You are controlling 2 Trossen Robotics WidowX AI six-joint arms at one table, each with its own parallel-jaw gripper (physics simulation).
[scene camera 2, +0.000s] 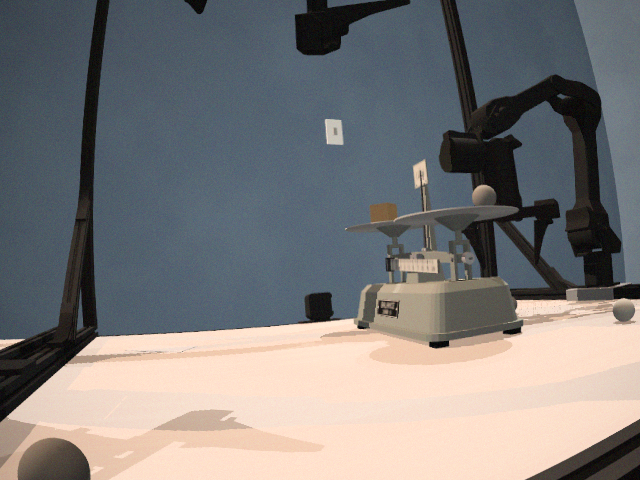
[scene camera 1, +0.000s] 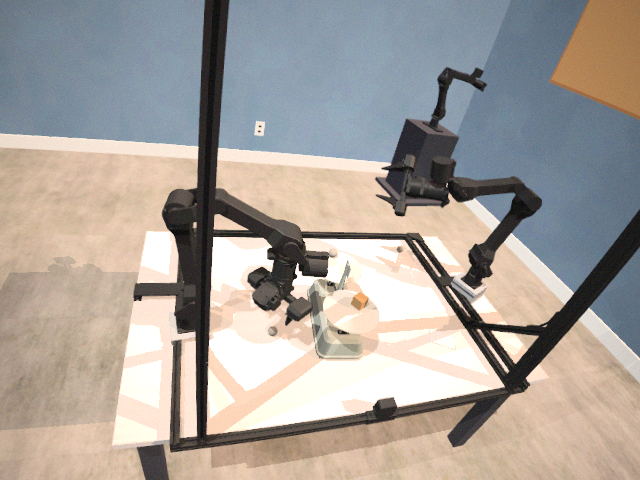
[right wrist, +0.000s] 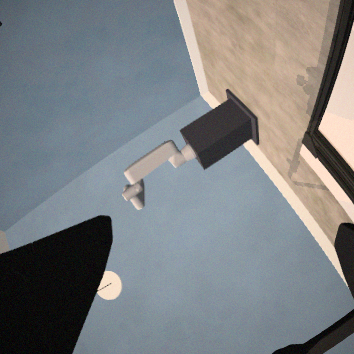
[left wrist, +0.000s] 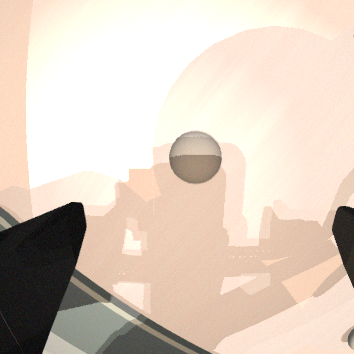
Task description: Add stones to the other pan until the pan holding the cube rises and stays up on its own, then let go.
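Seen in the pictures: left gripper, between the fingertips: (scene camera 2: 510, 267) (scene camera 1: 274, 314) (left wrist: 215, 218); right gripper, between the fingertips: (scene camera 1: 378, 181) (right wrist: 230, 233); left arm's base, origin of its link: (scene camera 2: 599, 286) (scene camera 1: 188, 323); right arm's base, origin of its link: (scene camera 1: 471, 281).
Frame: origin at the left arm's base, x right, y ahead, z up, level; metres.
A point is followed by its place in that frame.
The orange cube (scene camera 1: 360, 300) {x 0.146, y 0.408, z 0.164 m} (scene camera 2: 383, 212) {x 0.122, y 0.426, z 0.151 m} rests on one scale pan (scene camera 1: 343, 317) {x 0.167, y 0.357, z 0.134 m} (scene camera 2: 359, 227) {x 0.156, y 0.448, z 0.133 m}, which appears lower than the other pan (scene camera 2: 439, 212) {x -0.064, y 0.490, z 0.121 m} in scene camera 2. That other pan holds one pale stone (scene camera 1: 332, 252) {x -0.075, y 0.428, z 0.144 m} (scene camera 2: 483, 195) {x -0.091, y 0.446, z 0.136 m}. A grey stone (scene camera 1: 272, 330) {x 0.070, y 0.215, z 0.003 m} (left wrist: 195, 157) {x 0.066, y 0.216, z 0.006 m} lies on the table beside the scale, centred ahead of the fingers in the left wrist view. My left gripper (left wrist: 215, 218) {x 0.059, y 0.218, z 0.055 m} is open and empty, low beside the scale base; the scale partly hides it in scene camera 2. My right gripper (scene camera 1: 380, 181) {x -0.182, y 0.591, z 0.331 m} (right wrist: 230, 233) {x -0.182, y 0.591, z 0.331 m} is open and empty, raised high away from the scale.
More stones lie on the table: one (scene camera 1: 399, 249) {x -0.228, y 0.836, z -0.002 m} (scene camera 2: 54, 459) {x -0.245, y 0.843, z 0.002 m} near the far frame corner, another (scene camera 2: 623, 310) {x -0.183, y 0.305, z -0.006 m} at the right in scene camera 2. The scale base (scene camera 1: 338, 350) {x 0.181, y 0.368, z 0.013 m} (scene camera 2: 465, 310) {x -0.065, y 0.462, z 0.015 m} and its upright pointer plate (scene camera 2: 420, 174) {x 0.049, y 0.411, z 0.192 m} stand close to the left arm. Black frame bars surround the table.
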